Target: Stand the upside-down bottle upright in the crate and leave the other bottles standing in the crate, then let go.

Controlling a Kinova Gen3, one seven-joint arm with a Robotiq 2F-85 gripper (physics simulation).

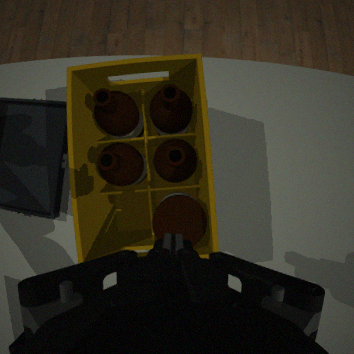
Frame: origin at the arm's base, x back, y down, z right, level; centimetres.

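Seen in the pictures: gripper, fingertip midpoint: (172,244).
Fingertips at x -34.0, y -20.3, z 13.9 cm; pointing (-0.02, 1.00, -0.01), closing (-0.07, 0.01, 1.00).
Note:
A point is followed by its place in that frame.
A yellow crate (209,175) {x -40.2, y -11.0, z 17.9 cm} with dividers stands on the table. Four brown bottles stand neck up in it: one at the back left (117,115) {x -48.2, y -6.0, z 3.7 cm}, one at the back right (171,112) {x -49.4, y -6.2, z 12.0 cm}, one at the middle left (122,167) {x -40.2, y -6.2, z 5.5 cm} and one at the middle right (176,167) {x -41.1, y -6.3, z 13.6 cm}. The upside-down bottle (179,215) {x -34.5, y -9.8, z 14.7 cm} is in the near right compartment, its round flat base facing up. My gripper (172,244) {x -34.0, y -20.3, z 13.9 cm} is shut and empty. Its fingertips show over the near edge of that base; whether they touch it I cannot tell. The near left compartment holds no bottle.
A dark, flat tray-like object (32,155) {x -41.3, y 6.0, z -19.1 cm} lies left of the crate, close to its wall. The pale table (310,165) {x -45.7, y 6.5, z 44.3 cm} has a curved far edge, with wooden floor (225,30) beyond it. Dark shadows fall right of the crate and at the lower left.

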